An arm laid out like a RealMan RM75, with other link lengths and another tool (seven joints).
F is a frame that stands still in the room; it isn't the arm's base.
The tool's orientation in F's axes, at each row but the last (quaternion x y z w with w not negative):
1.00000 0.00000 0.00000 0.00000
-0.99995 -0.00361 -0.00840 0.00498
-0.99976 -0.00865 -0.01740 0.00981
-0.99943 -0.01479 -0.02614 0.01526
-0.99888 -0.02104 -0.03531 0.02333
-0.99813 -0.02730 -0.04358 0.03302
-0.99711 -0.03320 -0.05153 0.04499
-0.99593 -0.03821 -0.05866 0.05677
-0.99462 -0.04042 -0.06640 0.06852
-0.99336 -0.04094 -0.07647 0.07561
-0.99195 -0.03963 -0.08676 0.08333
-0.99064 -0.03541 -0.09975 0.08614
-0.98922 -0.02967 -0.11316 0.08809
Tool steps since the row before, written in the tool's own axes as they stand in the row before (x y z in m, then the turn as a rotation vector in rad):
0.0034 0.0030 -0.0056 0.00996 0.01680 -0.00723
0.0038 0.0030 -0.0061 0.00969 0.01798 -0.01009
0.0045 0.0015 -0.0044 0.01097 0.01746 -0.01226
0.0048 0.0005 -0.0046 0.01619 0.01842 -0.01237
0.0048 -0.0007 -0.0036 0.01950 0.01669 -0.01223
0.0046 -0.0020 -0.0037 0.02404 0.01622 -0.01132
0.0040 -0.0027 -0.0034 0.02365 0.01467 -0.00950
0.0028 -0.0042 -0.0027 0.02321 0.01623 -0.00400
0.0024 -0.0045 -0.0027 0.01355 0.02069 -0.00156
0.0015 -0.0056 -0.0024 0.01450 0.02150 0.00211
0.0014 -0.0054 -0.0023 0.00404 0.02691 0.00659
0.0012 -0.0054 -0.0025 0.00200 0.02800 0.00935
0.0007 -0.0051 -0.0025 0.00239 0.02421 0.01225
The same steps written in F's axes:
0.0034 -0.0030 0.0056 0.00996 -0.01680 0.00723
0.0037 -0.0030 0.0061 0.00965 -0.01801 0.01007
0.0044 -0.0015 0.0045 0.01085 -0.01751 0.01230
0.0046 -0.0005 0.0048 0.01608 -0.01832 0.01265
0.0045 0.0007 0.0040 0.01931 -0.01646 0.01283
0.0041 0.0020 0.0042 0.02388 -0.01569 0.01236
0.0034 0.0026 0.0040 0.02356 -0.01401 0.01065
0.0021 0.0040 0.0035 0.02388 -0.01494 0.00500
0.0016 0.0042 0.0036 0.01504 -0.01968 0.00069
0.0006 0.0052 0.0034 0.01659 -0.01984 -0.00286
0.0005 0.0050 0.0033 0.00756 -0.02506 -0.00994
0.0002 0.0049 0.0035 0.00619 -0.02575 -0.01320
-0.0003 0.0046 0.0034 0.00691 -0.02148 -0.01526

